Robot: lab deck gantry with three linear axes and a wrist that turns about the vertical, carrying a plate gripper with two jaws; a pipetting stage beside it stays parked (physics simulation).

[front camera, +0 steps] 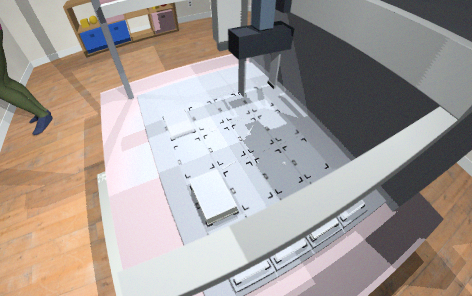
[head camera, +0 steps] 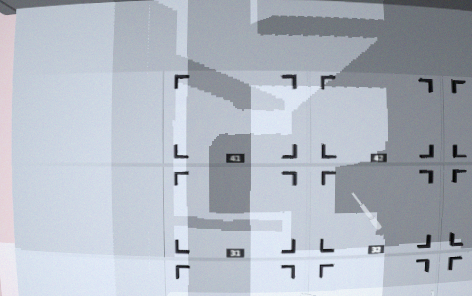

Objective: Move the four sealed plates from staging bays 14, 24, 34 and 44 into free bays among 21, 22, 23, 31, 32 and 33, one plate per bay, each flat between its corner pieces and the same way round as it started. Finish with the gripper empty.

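Frame: origin at the robot's base, x ahead, y left, z up, level; metres.
Seen in the pictures: gripper, between the fingertips: (front camera: 257, 89); robot's base, origin of its link: (front camera: 163, 117).
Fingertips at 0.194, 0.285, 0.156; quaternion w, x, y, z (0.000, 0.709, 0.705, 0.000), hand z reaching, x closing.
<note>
Offsets run from my fingertips to a thing's top centre, as dx, dy, dz. "pt": to the spot under its first point.
In the front view the four plates {+0.362, -0.242, -0.127} (front camera: 251, 273) {+0.362, -0.135, -0.127} (front camera: 291, 251) {+0.362, -0.028, -0.127} (front camera: 324, 230) {+0.362, +0.079, -0.127} (front camera: 353, 211) lie flat in the staging row at the front edge, partly behind the front beam. My gripper (front camera: 257, 89) is at the far back of the deck, jaws pointing down, wide apart and with no plate between them. It does not show in the head view. In the head view, bay 31 {pt -0.091, -0.009, -0.156} (head camera: 270, 195) and bay 32 {pt +0.002, -0.053, -0.156} (head camera: 350, 232) show their black corner pieces and hold no plate. A thin white tip-like piece {+0.018, -0.026, -0.148} (head camera: 366, 211) lies inside bay 32.
A tall white box {+0.198, -0.242, -0.114} (front camera: 214, 194) stands in the front left part of the deck. A low white plate {-0.130, -0.242, -0.142} (front camera: 179, 124) lies farther back on the left. The pale front beam (front camera: 280, 215) crosses above the deck. Bays 41 and 42 show behind 31 and 32 in the head view.
</note>
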